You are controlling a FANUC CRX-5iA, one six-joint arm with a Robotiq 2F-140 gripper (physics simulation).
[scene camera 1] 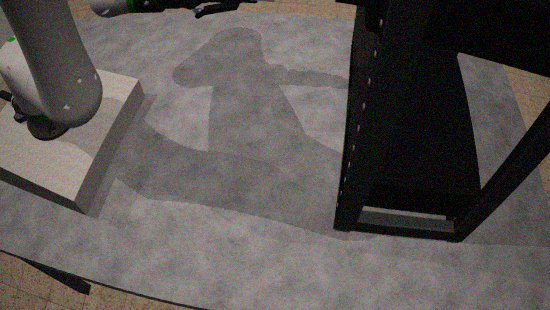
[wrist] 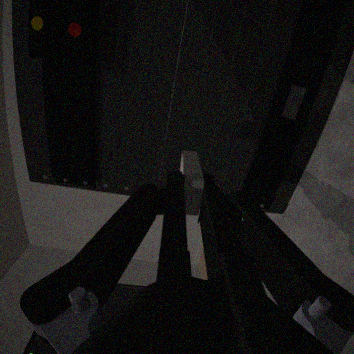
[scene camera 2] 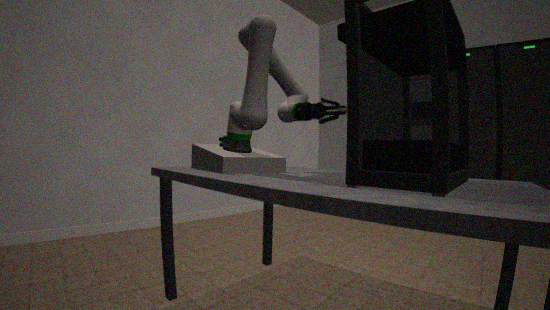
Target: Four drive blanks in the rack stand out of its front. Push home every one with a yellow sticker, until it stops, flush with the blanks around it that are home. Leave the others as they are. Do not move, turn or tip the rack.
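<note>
The black rack stands upright on the table. In the wrist view its dark front shows a yellow sticker and a red sticker at the upper left, side by side. The edges of the blanks under them are too dark to tell. A dark block stands out of the rack's front, high up. My gripper is shut and empty, level, its tips pointing at the rack's front. In scene camera 2 the tips reach the front post's outline; whether they touch anything cannot be told.
A grey label is at the right of the rack's front. The arm's pale base block stands on the grey table, left of the rack. Dark cabinets with green lights stand behind.
</note>
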